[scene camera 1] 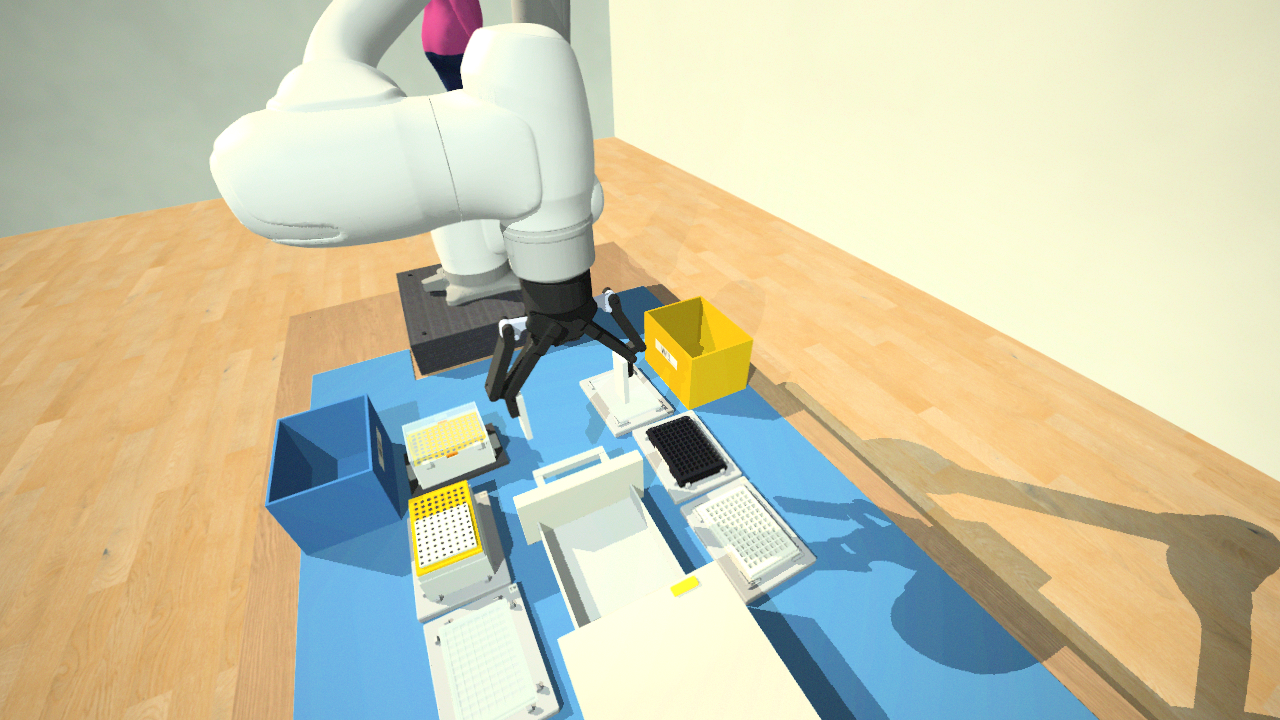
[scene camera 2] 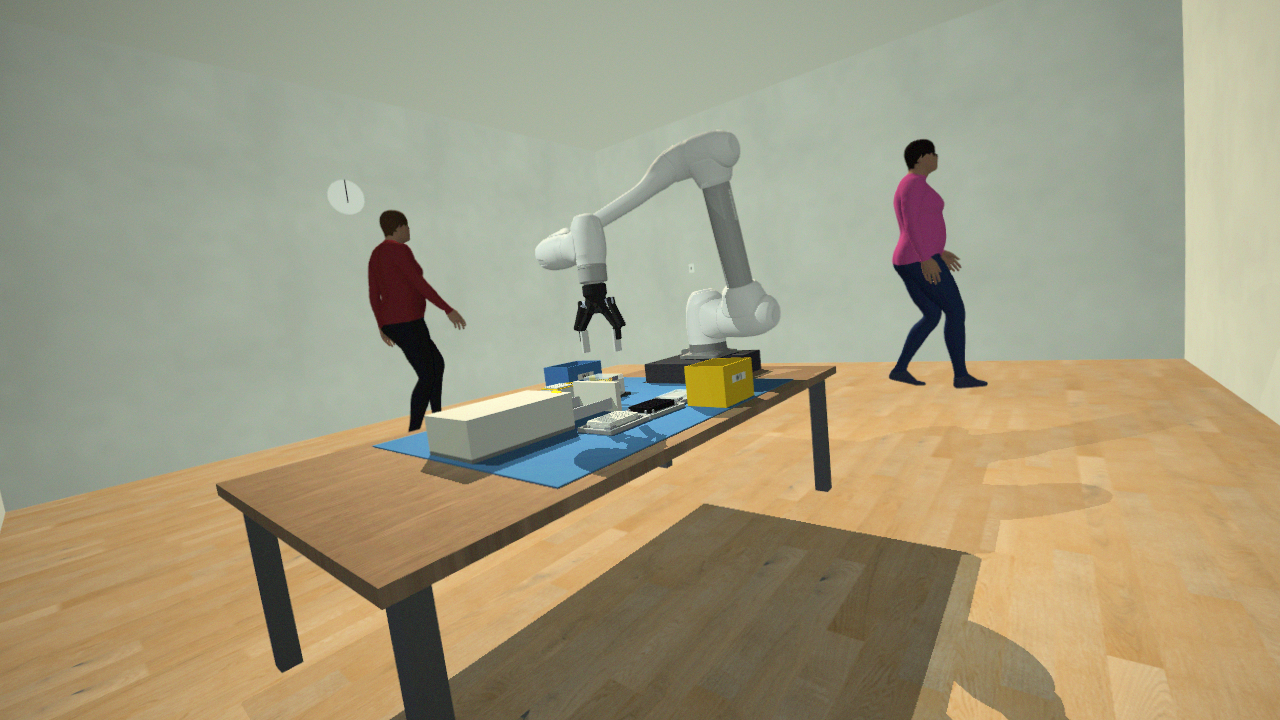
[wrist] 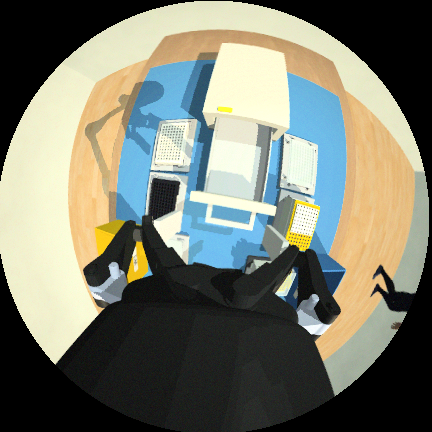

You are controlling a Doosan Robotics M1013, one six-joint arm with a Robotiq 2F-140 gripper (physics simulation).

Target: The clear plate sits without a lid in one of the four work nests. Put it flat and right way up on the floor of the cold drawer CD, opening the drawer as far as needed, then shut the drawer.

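Frame: origin at the arm's base, x ahead, y left, z up, level; millimetres.
Seen in the pictures: gripper, between the fingertips: [scene camera 1: 576, 413] [scene camera 2: 601, 351] [wrist: 221, 226]; arm's base, origin of its link: [scene camera 1: 480, 280] [scene camera 2: 708, 355].
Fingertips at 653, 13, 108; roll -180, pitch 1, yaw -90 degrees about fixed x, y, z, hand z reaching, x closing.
Pixels of each thing's top centre, then the offset from my fingertips to it, as dx, dy, dz. "*": a spot on its surface instead.
- clear plate, centre of its top: [scene camera 1: 483, 660] [wrist: 303, 162] +171, -199, -159
- drawer cabinet, centre of its top: [scene camera 2: 500, 402] [wrist: 251, 70] +383, -20, -79
- cold drawer, a spot on its surface: [scene camera 1: 581, 492] [scene camera 2: 592, 388] * +40, -20, -111
- yellow-and-white tip rack, centre of its top: [scene camera 1: 442, 522] [wrist: 303, 227] [scene camera 2: 562, 384] +1, -203, -108
- black plate, centre of its top: [scene camera 1: 684, 445] [wrist: 161, 201] [scene camera 2: 652, 403] -3, +178, -159
- white plate, centre of its top: [scene camera 1: 746, 526] [scene camera 2: 613, 416] [wrist: 170, 141] +169, +176, -159
- Blue bin, centre of its top: [scene camera 1: 321, 443] [wrist: 320, 294] [scene camera 2: 572, 364] -182, -338, -65
- yellow bin, centre of its top: [scene camera 1: 696, 324] [scene camera 2: 718, 362] [wrist: 110, 259] -184, +308, -65
The clear plate [scene camera 1: 486, 658] [wrist: 302, 162] lies flat, without a lid, in a work nest beside the drawer cabinet [scene camera 1: 680, 662] [scene camera 2: 501, 425] [wrist: 247, 82]; it does not show in scene camera 2. The cold drawer [scene camera 1: 581, 492] [scene camera 2: 597, 394] [wrist: 200, 197] is pulled well out of the cabinet. Its pale floor shows with shadows on it and no plate visible. Its handle [scene camera 1: 568, 461] [wrist: 230, 223] faces the robot base. My gripper [scene camera 1: 572, 398] [scene camera 2: 602, 342] [wrist: 221, 226] is open and empty, pointing down, raised above the mat on the robot's side of the handle.
A yellow-and-white tip rack [scene camera 1: 444, 528] [wrist: 303, 222] stands beside the clear plate's nest. Across the drawer are a black plate [scene camera 1: 686, 447] [wrist: 164, 197] and a white plate [scene camera 1: 750, 532] [wrist: 171, 143]. Blue bin [scene camera 1: 322, 483] and yellow bin [scene camera 1: 716, 367] stand at opposite sides.
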